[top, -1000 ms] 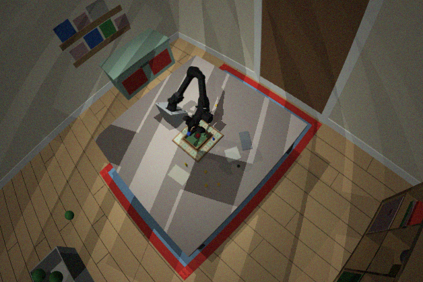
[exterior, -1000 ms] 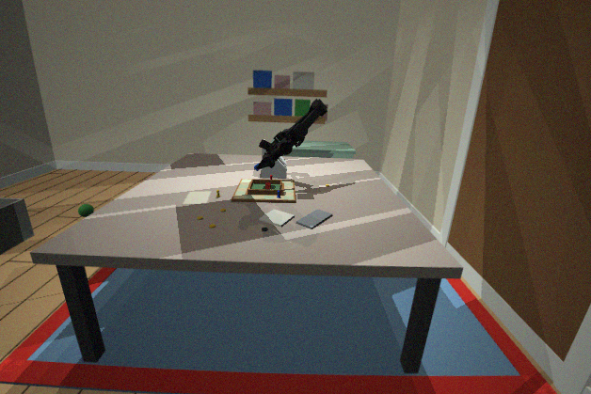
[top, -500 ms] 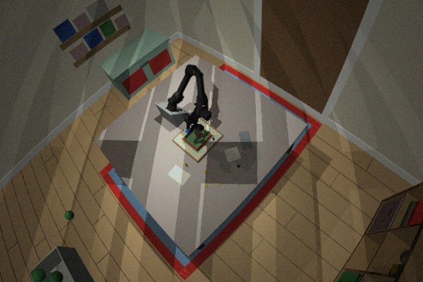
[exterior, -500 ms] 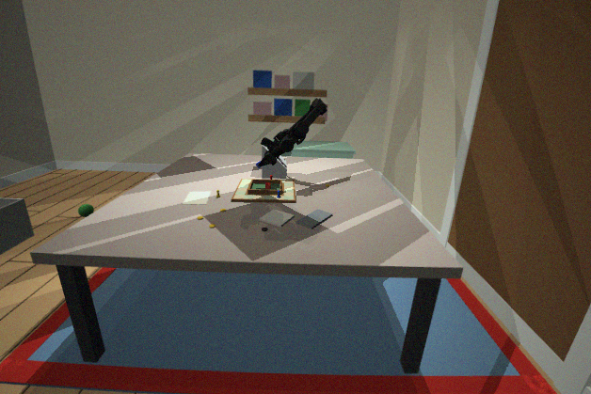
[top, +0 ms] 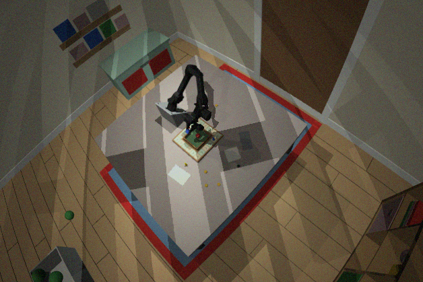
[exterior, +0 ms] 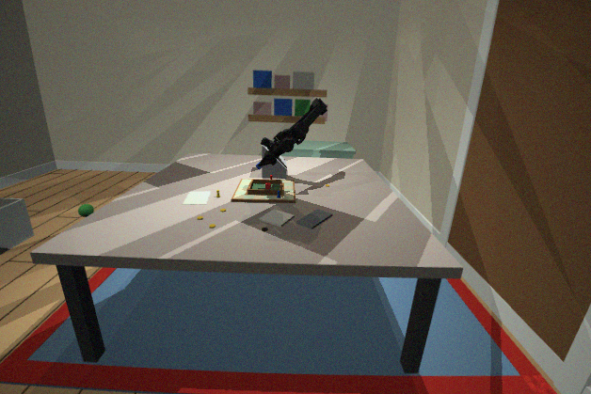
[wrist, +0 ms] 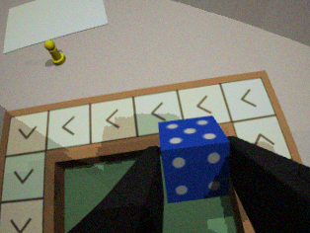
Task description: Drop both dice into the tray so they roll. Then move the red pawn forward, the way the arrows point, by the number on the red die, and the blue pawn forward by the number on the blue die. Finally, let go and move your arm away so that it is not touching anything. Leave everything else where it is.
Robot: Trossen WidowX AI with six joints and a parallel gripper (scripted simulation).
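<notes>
The red pawn lies 70 mm behind my gripper tip, 70 mm to the left of it and 90 mm below it. The rest, counted from my gripper tip: black token (430 mm ahead, 120 mm below); then blue pawn (160 mm ahead, 80 mm to the left, 90 mm below); then pale sheet (100 mm ahead, 280 mm to the right, 120 mm below).
</notes>
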